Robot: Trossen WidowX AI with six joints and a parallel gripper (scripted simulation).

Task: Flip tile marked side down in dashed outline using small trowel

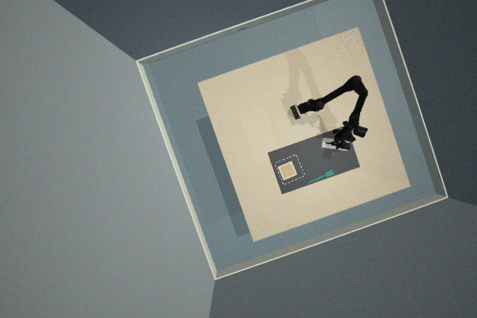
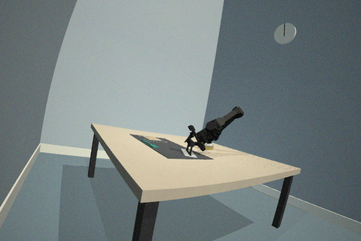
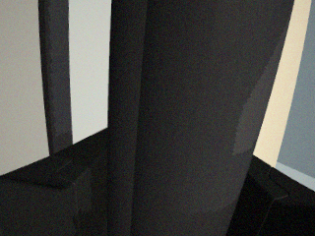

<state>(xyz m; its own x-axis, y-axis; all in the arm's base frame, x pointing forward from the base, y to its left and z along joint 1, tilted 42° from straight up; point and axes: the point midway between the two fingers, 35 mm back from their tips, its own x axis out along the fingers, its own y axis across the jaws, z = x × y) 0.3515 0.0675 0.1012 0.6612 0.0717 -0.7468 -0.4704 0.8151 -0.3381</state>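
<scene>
The small trowel is 20 mm behind my gripper tip, 10 mm to the left of it and 10 mm below it. From my gripper tip the other things lie so: dark mat (20 mm ahead, 170 mm to the right, 70 mm below); then tile (10 mm behind, 390 mm to the right, 50 mm below); then thin teal tool (160 mm ahead, 170 mm to the right, 50 mm below).
</scene>
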